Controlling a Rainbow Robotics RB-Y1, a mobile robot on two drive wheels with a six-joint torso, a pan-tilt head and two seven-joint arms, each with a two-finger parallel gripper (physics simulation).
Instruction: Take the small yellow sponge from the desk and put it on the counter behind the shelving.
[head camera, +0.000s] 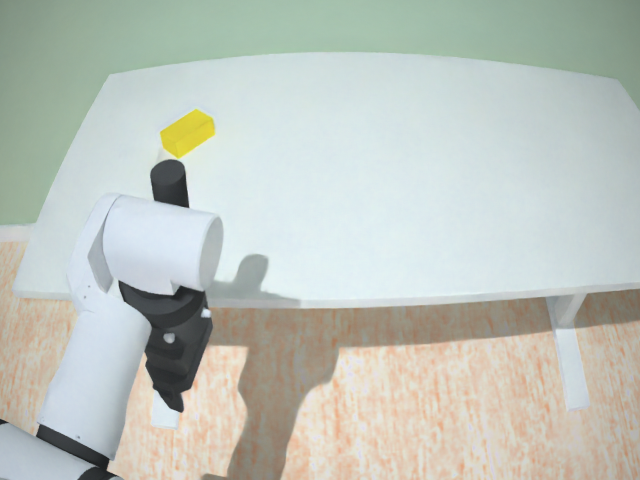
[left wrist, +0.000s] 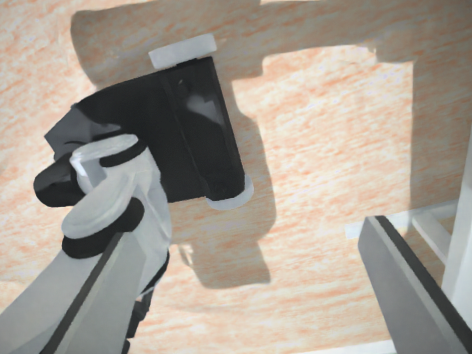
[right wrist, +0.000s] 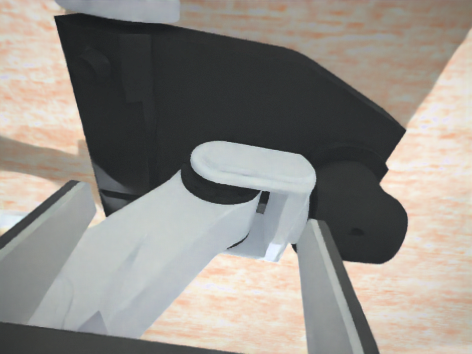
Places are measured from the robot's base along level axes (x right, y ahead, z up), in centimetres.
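Pixels of known places: left gripper, fingertip midpoint: (head camera: 188, 374) (left wrist: 246, 238); right gripper, fingertip midpoint: (right wrist: 200, 214).
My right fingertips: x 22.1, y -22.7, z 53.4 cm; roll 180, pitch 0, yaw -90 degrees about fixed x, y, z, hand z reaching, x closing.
Behind a point stands the place of what it marks.
The small yellow sponge (head camera: 187, 133) {x -35.7, y 74.0, z 76.6 cm} lies on the white desk (head camera: 392, 180) {x 4.9, y 66.3, z 72.1 cm}, near its far left part in the head view. My left gripper (head camera: 176, 404) (left wrist: 246, 238) {x -20.2, y 18.1, z 83.4 cm} points down in front of the desk's near edge, at the lower left of the head view, well apart from the sponge. Its fingers stand wide apart and empty in the left wrist view. My right gripper (right wrist: 200, 214) {x 22.1, y -22.7, z 53.5 cm} is open and empty in the right wrist view, with the robot's base and legs behind its fingers. The counter and the shelving do not show in these views.
A green wall (head camera: 330, 25) {x -10.2, y 119.7, z 78.7 cm} stands behind the desk. A white desk leg (head camera: 571, 369) reaches the wood-patterned floor (head camera: 413, 413) {x 17.1, y 51.4, z 0.0 cm} at the right. The robot's black base (left wrist: 150, 120) {x -10.3, y -15.8, z 17.0 cm} (right wrist: 225, 90) {x 15.9, y -20.6, z 16.9 cm} shows in both wrist views. My left forearm covers the desk's near left part.
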